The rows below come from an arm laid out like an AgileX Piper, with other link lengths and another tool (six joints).
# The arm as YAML. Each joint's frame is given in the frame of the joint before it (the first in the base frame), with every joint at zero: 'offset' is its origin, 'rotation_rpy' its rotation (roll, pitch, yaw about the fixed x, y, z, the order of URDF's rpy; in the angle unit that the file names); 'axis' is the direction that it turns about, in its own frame. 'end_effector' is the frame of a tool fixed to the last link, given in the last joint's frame.
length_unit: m
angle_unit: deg
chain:
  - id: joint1
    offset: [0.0, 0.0, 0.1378]
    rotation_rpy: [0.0, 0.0, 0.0]
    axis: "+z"
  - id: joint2
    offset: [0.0, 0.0, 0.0]
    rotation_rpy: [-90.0, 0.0, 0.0]
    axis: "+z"
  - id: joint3
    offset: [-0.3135, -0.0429, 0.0]
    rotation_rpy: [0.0, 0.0, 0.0]
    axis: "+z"
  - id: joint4
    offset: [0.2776, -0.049, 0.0]
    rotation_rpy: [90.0, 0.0, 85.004]
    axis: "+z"
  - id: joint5
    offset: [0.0, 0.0, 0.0]
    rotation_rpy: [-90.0, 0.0, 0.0]
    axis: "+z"
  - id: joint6
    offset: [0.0, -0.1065, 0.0]
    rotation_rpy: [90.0, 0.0, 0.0]
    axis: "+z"
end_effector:
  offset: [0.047, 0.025, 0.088]
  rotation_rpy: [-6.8, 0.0, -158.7]
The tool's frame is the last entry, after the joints.
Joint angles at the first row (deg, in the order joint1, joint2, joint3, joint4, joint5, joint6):
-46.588 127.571 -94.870 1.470 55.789 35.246
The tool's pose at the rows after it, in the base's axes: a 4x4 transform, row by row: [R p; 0 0 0 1], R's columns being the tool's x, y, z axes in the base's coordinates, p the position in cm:
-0.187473 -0.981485 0.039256 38.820; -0.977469 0.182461 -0.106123 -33.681; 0.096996 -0.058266 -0.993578 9.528; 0 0 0 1
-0.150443 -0.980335 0.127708 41.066; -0.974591 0.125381 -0.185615 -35.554; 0.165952 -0.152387 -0.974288 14.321; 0 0 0 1
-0.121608 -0.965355 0.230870 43.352; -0.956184 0.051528 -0.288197 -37.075; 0.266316 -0.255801 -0.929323 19.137; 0 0 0 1
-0.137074 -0.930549 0.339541 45.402; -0.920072 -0.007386 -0.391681 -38.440; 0.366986 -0.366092 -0.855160 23.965; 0 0 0 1
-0.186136 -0.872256 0.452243 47.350; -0.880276 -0.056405 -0.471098 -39.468; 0.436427 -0.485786 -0.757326 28.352; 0 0 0 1
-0.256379 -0.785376 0.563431 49.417; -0.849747 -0.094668 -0.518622 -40.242; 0.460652 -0.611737 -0.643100 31.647; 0 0 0 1
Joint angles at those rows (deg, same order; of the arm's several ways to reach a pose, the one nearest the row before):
-46.680 127.661 -103.293 1.721 59.166 31.648
-46.453 127.897 -113.032 2.521 61.979 28.874
-45.787 128.064 -121.837 2.752 62.087 26.403
-45.292 128.063 -129.243 2.975 59.976 25.407
-45.086 128.065 -134.529 4.557 55.650 25.147
-45.086 128.065 -136.355 8.193 48.285 25.038

